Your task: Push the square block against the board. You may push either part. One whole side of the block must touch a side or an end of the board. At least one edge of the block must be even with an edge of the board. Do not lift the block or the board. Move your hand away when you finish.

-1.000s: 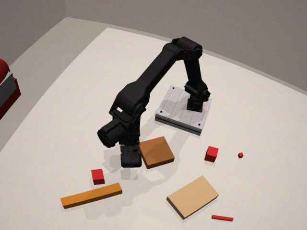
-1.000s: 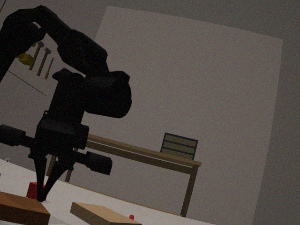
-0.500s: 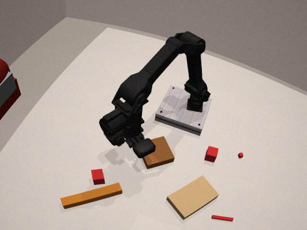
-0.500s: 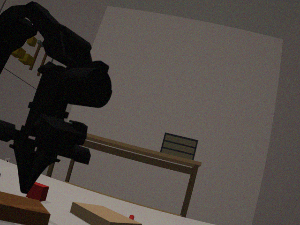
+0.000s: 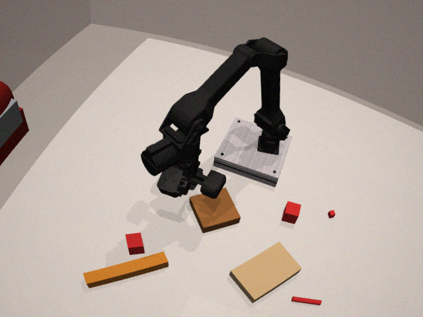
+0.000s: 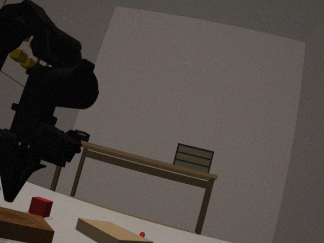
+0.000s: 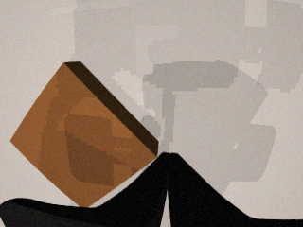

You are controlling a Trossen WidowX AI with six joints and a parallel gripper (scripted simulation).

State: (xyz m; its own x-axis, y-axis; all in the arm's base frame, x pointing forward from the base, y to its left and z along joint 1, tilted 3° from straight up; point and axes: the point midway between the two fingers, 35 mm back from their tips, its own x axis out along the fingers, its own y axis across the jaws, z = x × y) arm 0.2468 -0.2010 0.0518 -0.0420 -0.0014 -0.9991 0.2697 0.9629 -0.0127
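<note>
Now: the square brown block 80 mm to the left of my gripper tip and 50 mm below it. Round my gripper tip: tan slab: 240 mm to the left, 160 mm ahead, 50 mm below; thin red stick: 360 mm to the left, 230 mm ahead, 60 mm below; long orange board: 240 mm ahead, 100 mm to the right, 50 mm below.
</note>
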